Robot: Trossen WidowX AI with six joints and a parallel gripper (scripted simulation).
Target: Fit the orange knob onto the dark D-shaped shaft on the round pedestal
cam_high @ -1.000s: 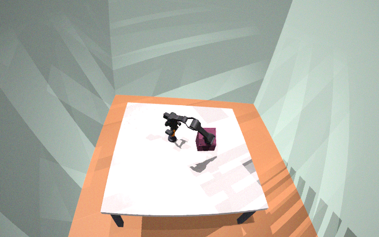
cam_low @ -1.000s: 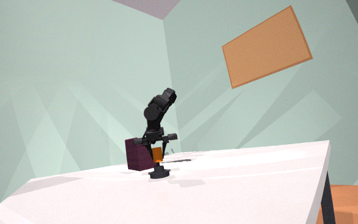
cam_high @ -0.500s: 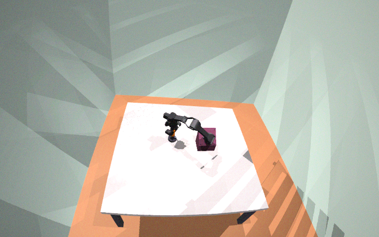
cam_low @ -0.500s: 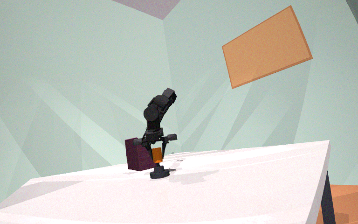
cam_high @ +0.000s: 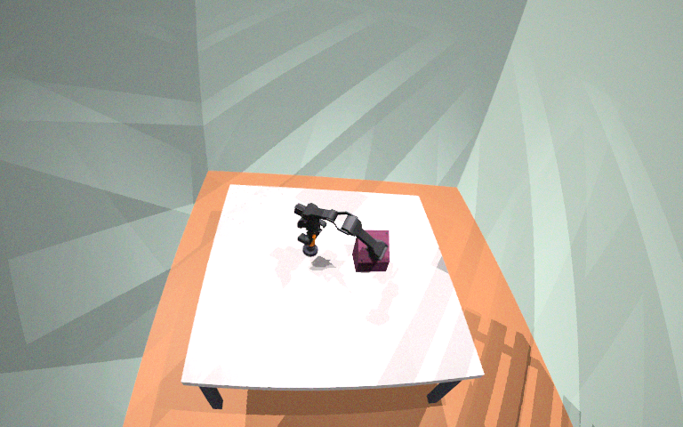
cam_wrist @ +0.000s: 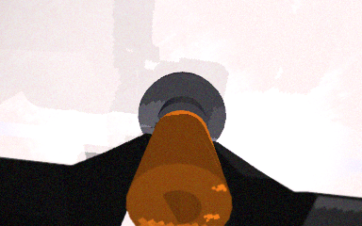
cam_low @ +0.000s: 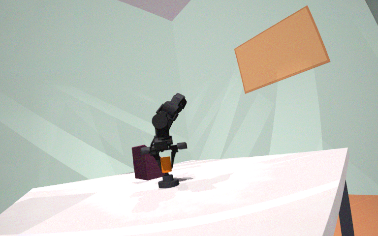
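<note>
My gripper tip is 40 mm above the pedestal. Round my gripper tip: orange knob: 20 mm above.
</note>
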